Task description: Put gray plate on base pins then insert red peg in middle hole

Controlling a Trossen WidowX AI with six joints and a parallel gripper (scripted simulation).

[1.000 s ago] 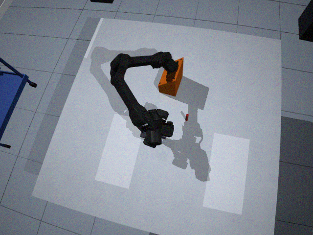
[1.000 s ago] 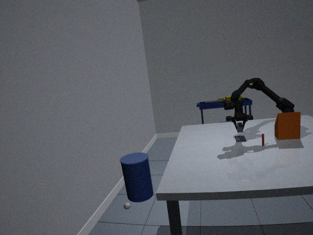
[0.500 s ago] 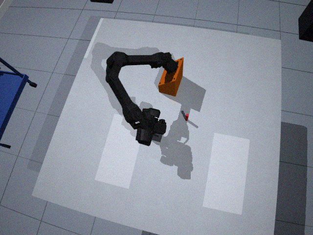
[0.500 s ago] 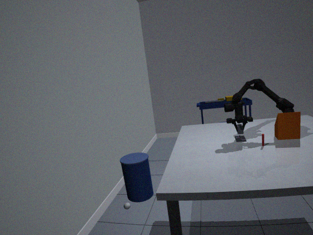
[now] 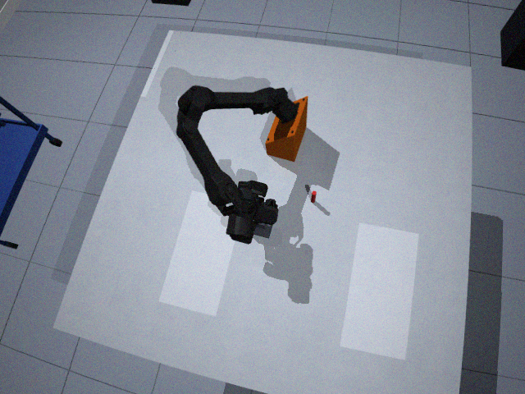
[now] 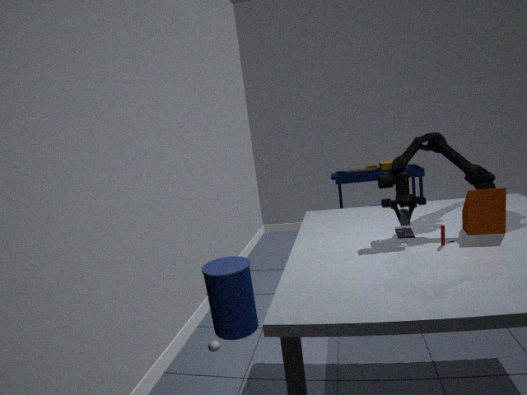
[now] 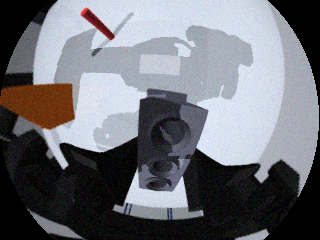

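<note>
Right now the dark base is 5 cm below my gripper tip. Round my gripper tip: red peg (17 cm to the left, 12 cm behind, 2 cm below); then gray plate (3 cm above).
</note>
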